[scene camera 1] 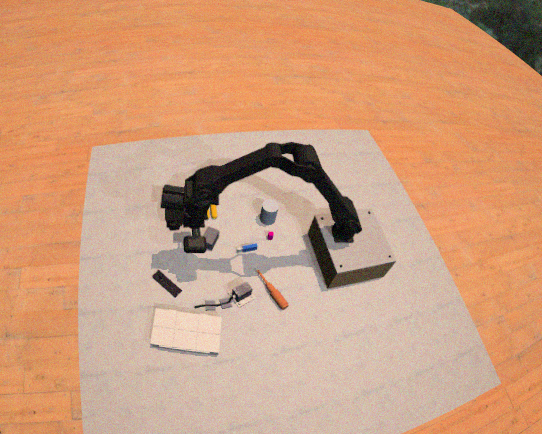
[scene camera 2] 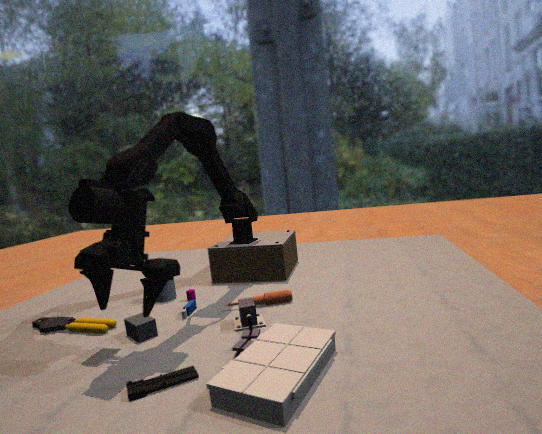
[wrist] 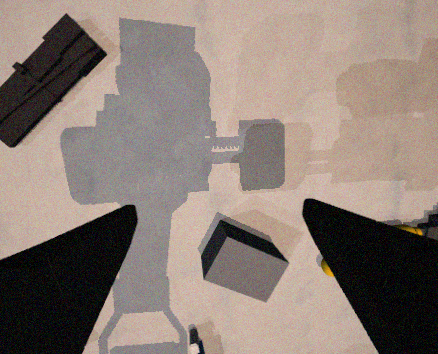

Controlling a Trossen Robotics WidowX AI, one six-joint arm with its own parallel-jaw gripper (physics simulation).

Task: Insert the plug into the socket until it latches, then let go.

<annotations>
My gripper is open, with nothing in its grasp. Also in view: a dark grey cube.
</annotations>
